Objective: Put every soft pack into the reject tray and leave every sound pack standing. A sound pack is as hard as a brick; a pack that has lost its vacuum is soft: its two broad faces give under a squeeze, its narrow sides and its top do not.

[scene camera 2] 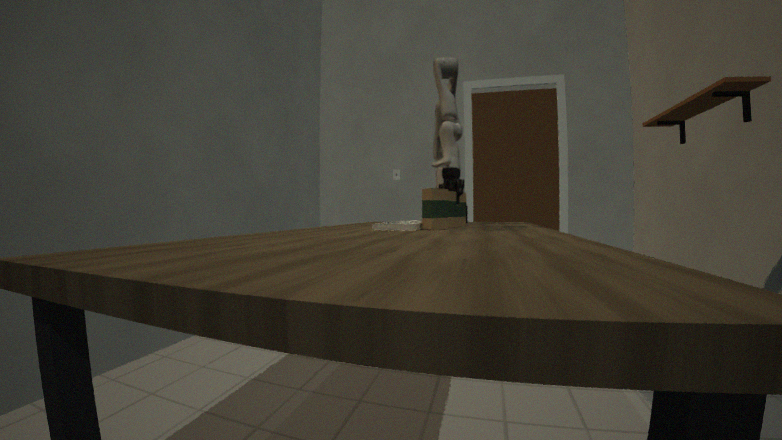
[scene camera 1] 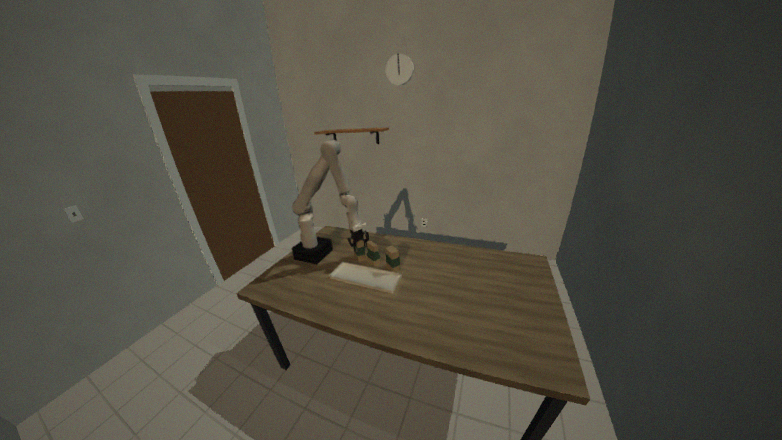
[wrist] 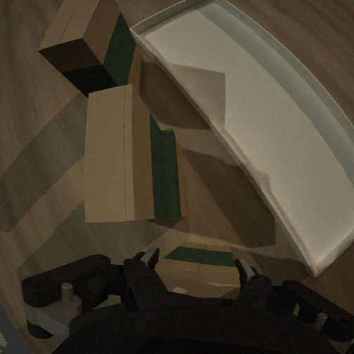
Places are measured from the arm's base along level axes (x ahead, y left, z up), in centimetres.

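Pixels of known places: gripper, between the fingertips: (scene camera 1: 361, 249); arm's base, origin of its link: (scene camera 1: 311, 244).
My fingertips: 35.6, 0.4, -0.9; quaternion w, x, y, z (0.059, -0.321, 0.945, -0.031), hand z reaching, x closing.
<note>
Ahead of a thing's pixels: the offset from my fingertips to its top centre, as dx, dy, dz. Level surfaces: height alone.
Three tan packs with green bands stand in a row. The near pack @(-3.3, +1.4, +0.0) (scene camera 1: 360, 250) (wrist: 205, 256) is under my gripper (scene camera 1: 359, 243) (wrist: 195, 266), its lower part hidden in the wrist view. My gripper is partly closed, with one finger against each side of this pack. The middle pack @(+8.1, -2.1, +1.9) (scene camera 1: 372, 252) (wrist: 107, 155) stands upright, free of the fingers. The far pack @(+21.8, -7.0, +5.9) (scene camera 1: 392, 257) (scene camera 2: 440, 208) (wrist: 97, 30) stands upright beyond it. The white reject tray @(+7.1, -17.6, -5.9) (scene camera 1: 366, 278) (scene camera 2: 396, 225) (wrist: 280, 100) lies beside the row and holds no pack. Whether a face gives cannot be told.
The packs and tray are on a wooden table @(dz -8.1) (scene camera 1: 464, 295) (scene camera 2: 382, 273). The arm's black base (scene camera 1: 312, 250) stands at the table's left end in scene camera 1. A wall shelf (scene camera 1: 352, 130) (scene camera 2: 705, 101) hangs above the table's height. Shadows fall across the tray.
</note>
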